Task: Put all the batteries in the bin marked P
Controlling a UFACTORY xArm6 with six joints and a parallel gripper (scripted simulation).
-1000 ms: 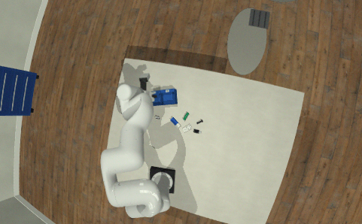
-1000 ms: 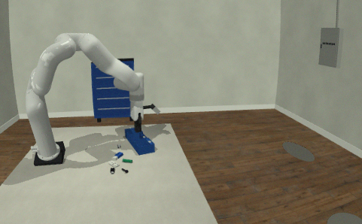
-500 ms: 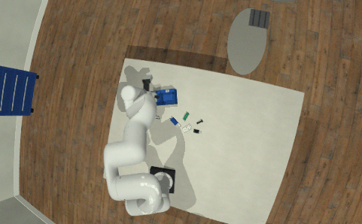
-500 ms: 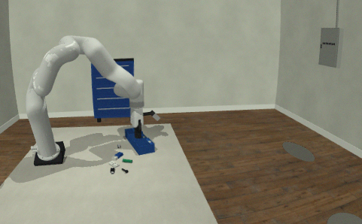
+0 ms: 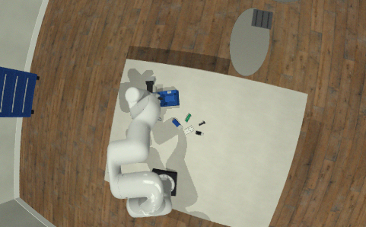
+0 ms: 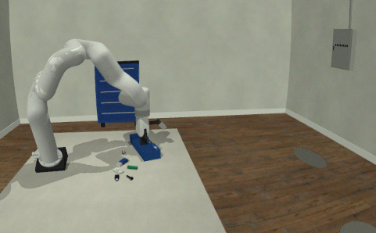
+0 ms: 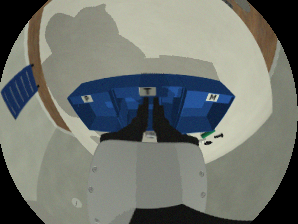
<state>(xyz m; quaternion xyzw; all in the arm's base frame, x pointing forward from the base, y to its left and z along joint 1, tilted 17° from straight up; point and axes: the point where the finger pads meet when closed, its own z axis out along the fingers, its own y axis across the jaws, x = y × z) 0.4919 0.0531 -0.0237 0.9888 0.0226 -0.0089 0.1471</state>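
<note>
My gripper is now 10 mm above the blue bin. Also, from my hand: green battery 100 mm behind, 180 mm to the right, 30 mm below; grey piece 110 mm behind, 10 mm to the right, 30 mm below; blue-and-white cylinder 140 mm behind, 130 mm to the right, 30 mm below.
</note>
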